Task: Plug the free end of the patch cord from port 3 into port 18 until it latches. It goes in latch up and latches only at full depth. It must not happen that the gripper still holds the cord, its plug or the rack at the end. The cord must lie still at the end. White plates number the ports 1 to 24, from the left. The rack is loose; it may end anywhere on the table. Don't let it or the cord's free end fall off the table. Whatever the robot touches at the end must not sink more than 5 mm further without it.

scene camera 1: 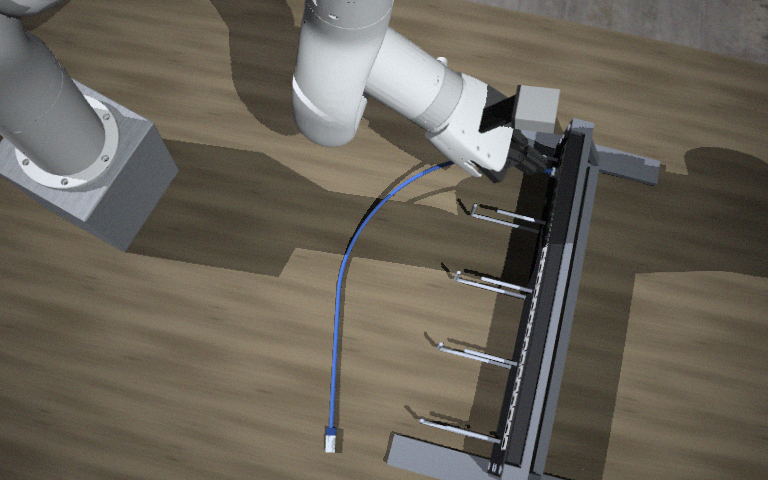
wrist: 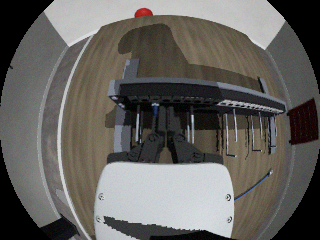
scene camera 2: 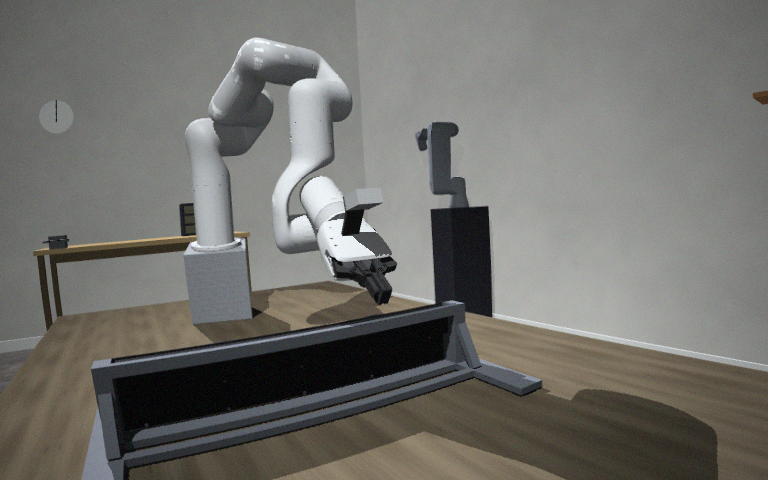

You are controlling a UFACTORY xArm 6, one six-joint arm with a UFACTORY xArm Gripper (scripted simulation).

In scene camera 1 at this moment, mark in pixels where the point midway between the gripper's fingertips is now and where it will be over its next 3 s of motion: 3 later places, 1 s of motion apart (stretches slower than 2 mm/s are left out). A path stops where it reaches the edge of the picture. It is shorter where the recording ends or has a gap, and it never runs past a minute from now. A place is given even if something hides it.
The gripper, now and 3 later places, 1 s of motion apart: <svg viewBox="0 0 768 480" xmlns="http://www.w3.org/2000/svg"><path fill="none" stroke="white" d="M538 167L476 125L451 156L461 200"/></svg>
